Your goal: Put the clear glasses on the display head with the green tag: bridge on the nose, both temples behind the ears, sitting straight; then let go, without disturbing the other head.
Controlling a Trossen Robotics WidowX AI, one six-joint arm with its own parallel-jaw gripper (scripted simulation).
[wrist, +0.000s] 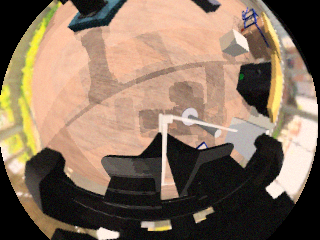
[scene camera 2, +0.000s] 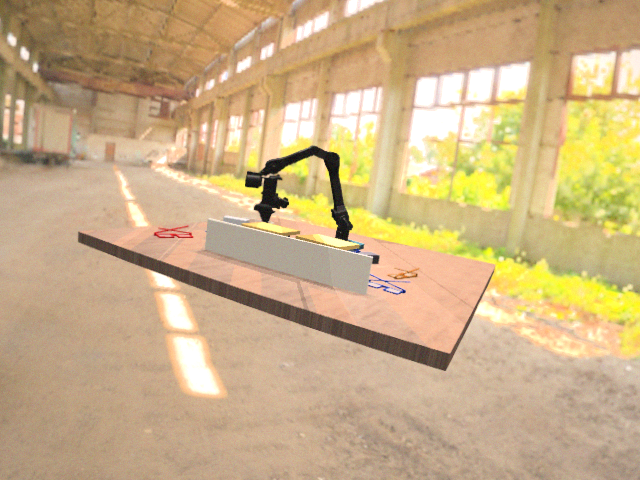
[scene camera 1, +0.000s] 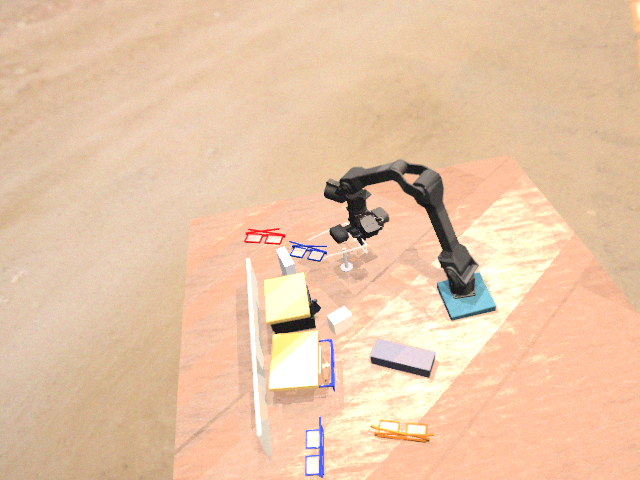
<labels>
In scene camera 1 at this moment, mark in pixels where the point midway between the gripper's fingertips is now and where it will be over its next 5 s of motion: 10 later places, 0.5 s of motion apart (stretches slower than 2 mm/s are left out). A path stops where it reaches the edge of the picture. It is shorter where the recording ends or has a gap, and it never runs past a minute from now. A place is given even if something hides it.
The gripper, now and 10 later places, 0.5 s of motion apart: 362, 244; 361, 242; 360, 242; 360, 241; 361, 241; 360, 229; 354, 236; 350, 246; 346, 255; 345, 265; 345, 275
</labels>
